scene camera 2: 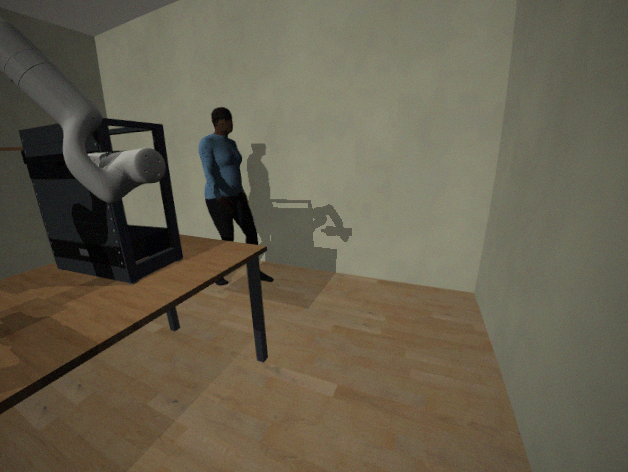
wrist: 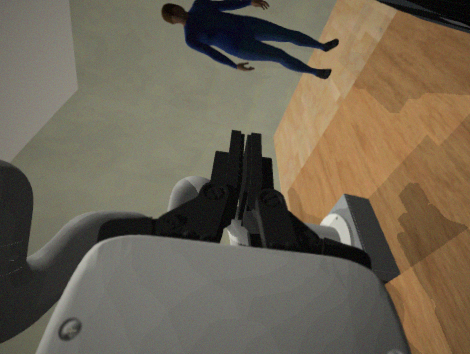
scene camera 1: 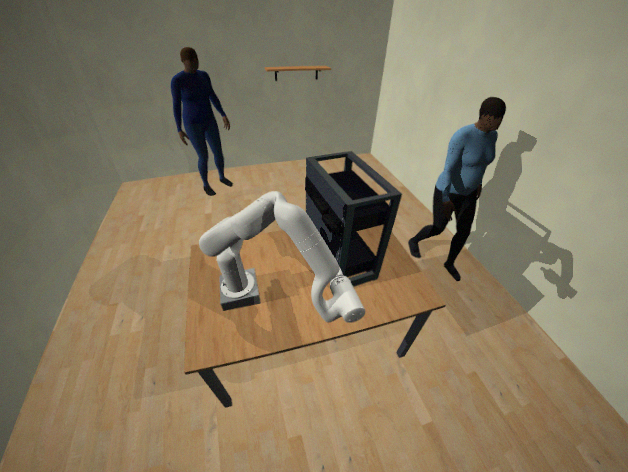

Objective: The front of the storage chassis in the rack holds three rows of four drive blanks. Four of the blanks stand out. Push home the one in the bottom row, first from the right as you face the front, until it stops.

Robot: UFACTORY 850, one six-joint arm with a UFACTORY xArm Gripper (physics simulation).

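The dark rack [scene camera 1: 386,233] [scene camera 2: 171,203] stands on the table. The storage chassis [scene camera 1: 373,215] sits in its upper part, and its black front is partly hidden by the arm in the scene views. The single drive blanks, including the bottom-row right one, cannot be made out. My gripper [wrist: 242,152] is shut with nothing between its fingers. In the wrist view it points toward the far wall beside the robot base, and no chassis front shows ahead of the fingertips. The arm's wrist hides the gripper in both scene views, near the rack's open side.
A dark edge, seemingly the rack, shows at the wrist view's top right. The robot base [scene camera 1: 238,300] [wrist: 372,235] stands on the table [scene camera 1: 223,345] [scene camera 2: 213,253]. A person in dark blue [scene camera 1: 195,104] [wrist: 225,35] and one in light blue [scene camera 1: 469,157] [scene camera 2: 223,167] stand beyond. A shelf [scene camera 1: 298,68] hangs behind.
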